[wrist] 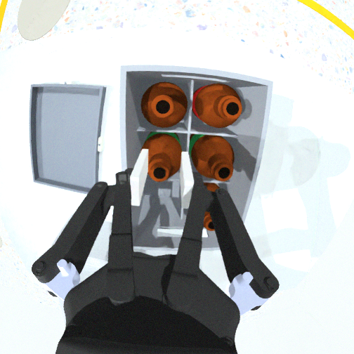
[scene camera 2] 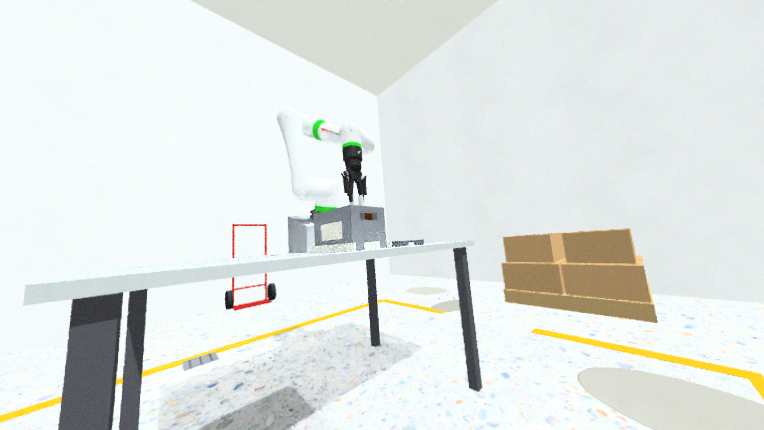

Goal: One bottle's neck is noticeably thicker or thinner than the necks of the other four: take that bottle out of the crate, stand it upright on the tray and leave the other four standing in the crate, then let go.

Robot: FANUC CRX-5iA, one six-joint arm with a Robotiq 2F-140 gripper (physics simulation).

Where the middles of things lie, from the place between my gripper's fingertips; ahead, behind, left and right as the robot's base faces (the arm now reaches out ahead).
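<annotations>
The grey tray (wrist: 65, 120) is 180 mm below my hand, and it's 240 mm to the left of the hand and 40 mm behind it.
</annotations>
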